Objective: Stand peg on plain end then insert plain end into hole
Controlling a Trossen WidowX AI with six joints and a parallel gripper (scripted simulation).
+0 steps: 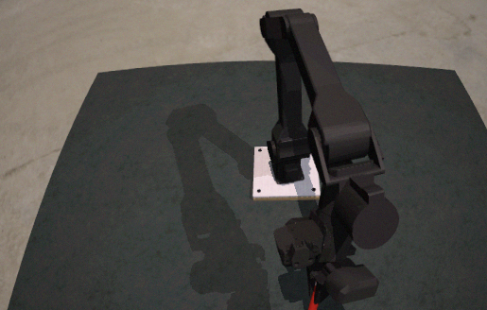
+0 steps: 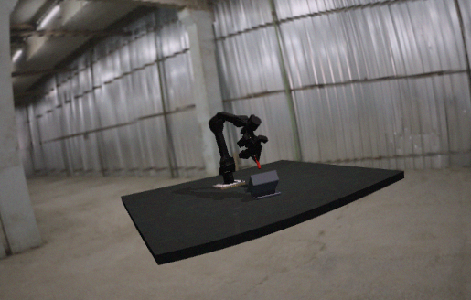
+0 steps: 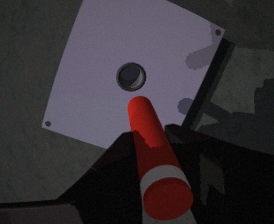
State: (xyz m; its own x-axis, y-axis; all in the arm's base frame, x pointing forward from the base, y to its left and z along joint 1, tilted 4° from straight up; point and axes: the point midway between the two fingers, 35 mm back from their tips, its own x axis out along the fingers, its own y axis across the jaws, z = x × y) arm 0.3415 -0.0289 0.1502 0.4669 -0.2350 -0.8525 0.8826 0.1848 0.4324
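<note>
Right now my gripper tip is 6 cm short of the sloped grey panel, 3 cm to the left of it and 10 cm above it. From my gripper tip the other things lie so: red peg 1 cm behind, 1 cm above.
</note>
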